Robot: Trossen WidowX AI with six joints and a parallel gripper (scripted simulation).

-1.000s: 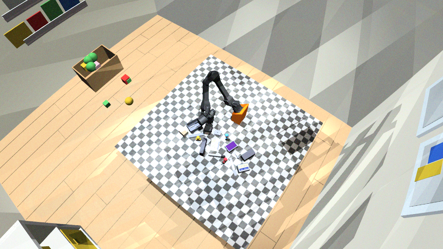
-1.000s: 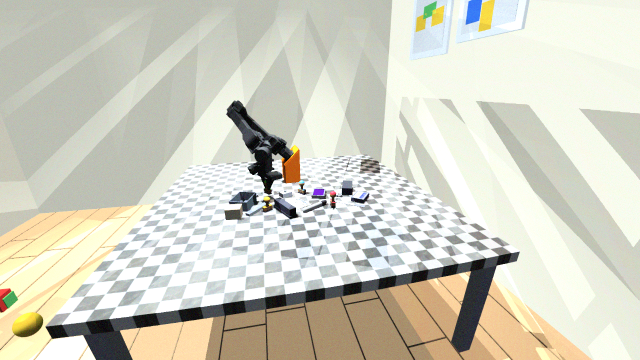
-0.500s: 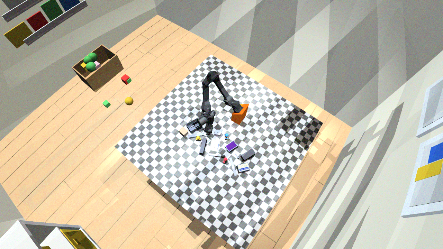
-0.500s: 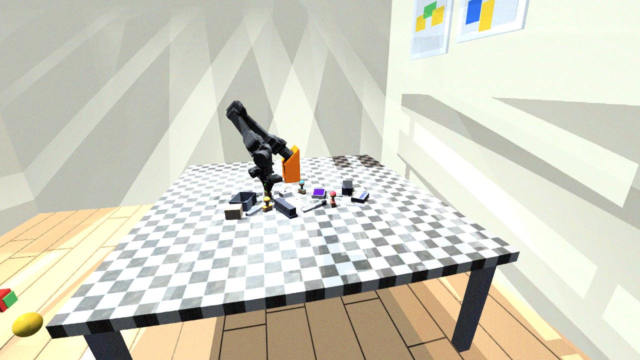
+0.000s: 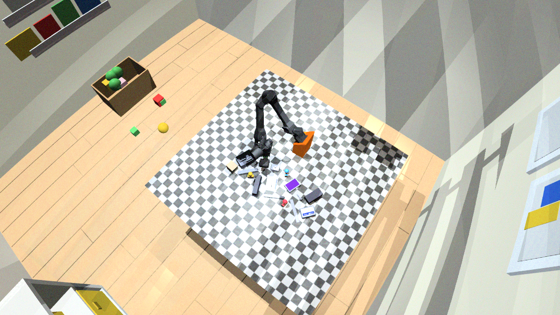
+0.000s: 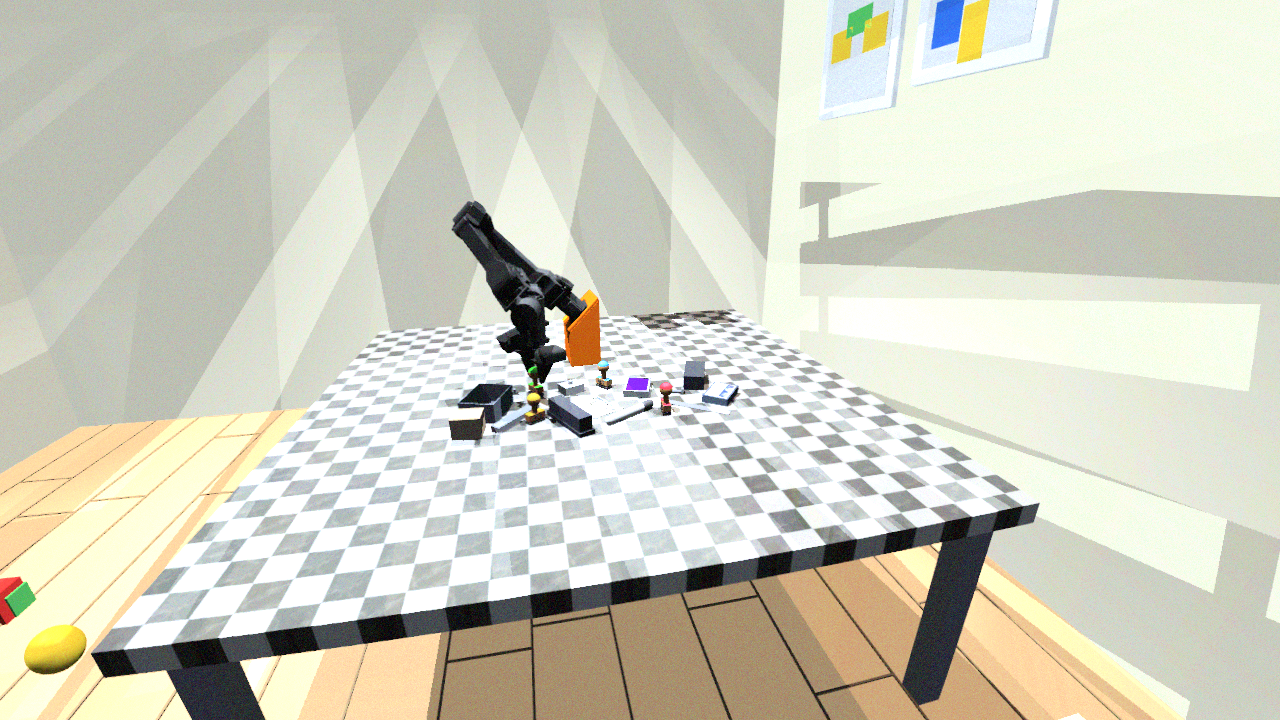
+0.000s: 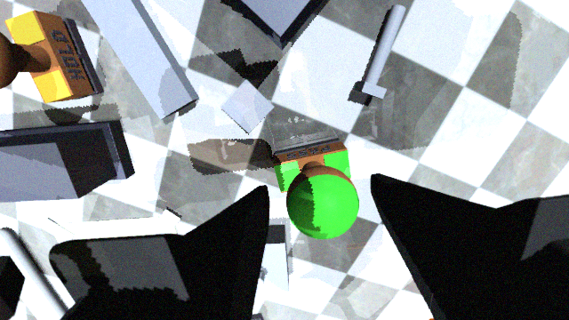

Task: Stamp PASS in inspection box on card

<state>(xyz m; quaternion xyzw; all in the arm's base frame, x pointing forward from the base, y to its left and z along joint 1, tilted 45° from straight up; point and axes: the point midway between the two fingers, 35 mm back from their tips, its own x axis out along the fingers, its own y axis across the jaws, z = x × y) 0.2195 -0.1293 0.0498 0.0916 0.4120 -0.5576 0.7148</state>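
Now: the green-knobbed stamp 1 cm below my gripper tip. The rest, counted from my gripper tip: grey tray (11 cm to the right, 8 cm ahead, 2 cm below); blue-knobbed stamp (16 cm to the left, 2 cm below, 1 cm behind); yellow-knobbed stamp (15 cm ahead, 2 cm below, 1 cm to the right).
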